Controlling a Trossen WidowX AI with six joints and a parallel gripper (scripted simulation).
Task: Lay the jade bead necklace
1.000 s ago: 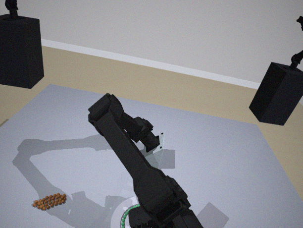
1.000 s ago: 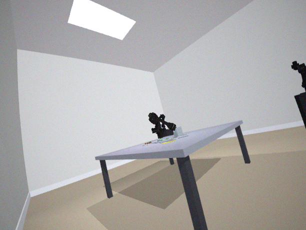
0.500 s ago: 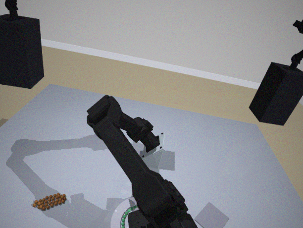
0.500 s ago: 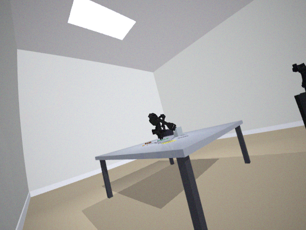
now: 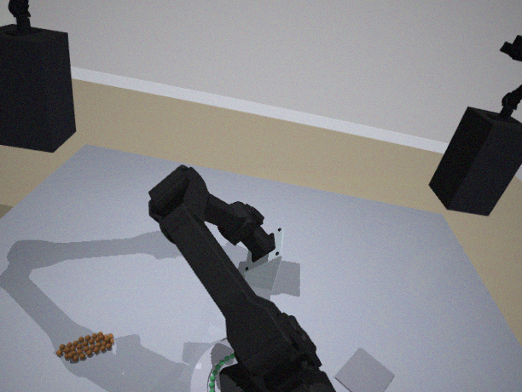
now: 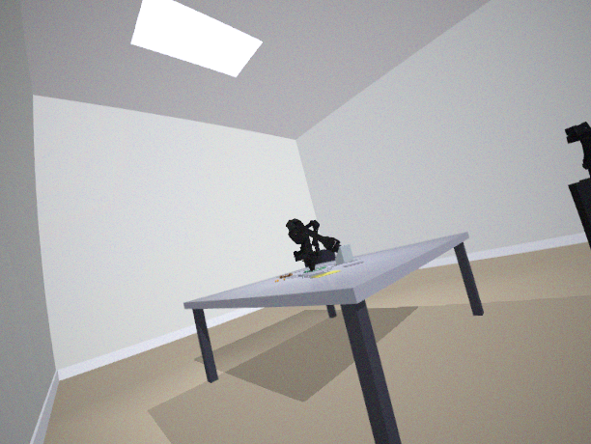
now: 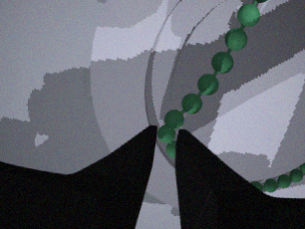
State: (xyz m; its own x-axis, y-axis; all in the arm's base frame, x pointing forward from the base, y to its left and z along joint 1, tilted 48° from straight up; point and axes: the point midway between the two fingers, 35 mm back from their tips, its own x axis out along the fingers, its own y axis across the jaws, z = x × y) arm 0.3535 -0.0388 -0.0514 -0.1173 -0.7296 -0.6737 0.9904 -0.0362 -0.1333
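Now: gripper tip 50 mm past the round bead board, 30 mm to the left of it and 10 mm above it. From my gripper tip the other things lie so: yellow strip: 140 mm ahead, 190 mm to the left, 10 mm below; then flat grey square: 100 mm behind, 200 mm to the left, 10 mm below.
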